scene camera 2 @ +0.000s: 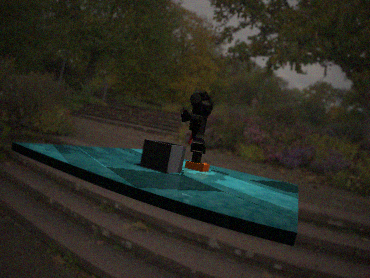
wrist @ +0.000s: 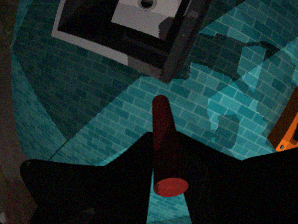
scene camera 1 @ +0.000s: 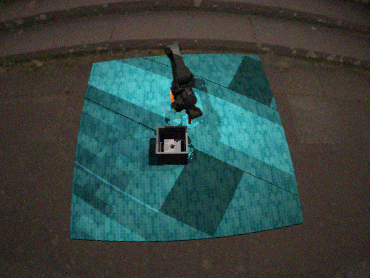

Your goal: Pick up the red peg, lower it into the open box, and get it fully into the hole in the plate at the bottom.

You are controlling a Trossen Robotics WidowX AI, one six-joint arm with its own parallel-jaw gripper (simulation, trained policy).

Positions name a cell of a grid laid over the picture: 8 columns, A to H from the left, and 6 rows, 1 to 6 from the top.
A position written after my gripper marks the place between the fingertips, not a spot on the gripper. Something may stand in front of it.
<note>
I see my gripper (wrist: E4) and a dark box (scene camera 2: D4).
The dark box is seen too in scene camera 1 (scene camera 1: D3).
</note>
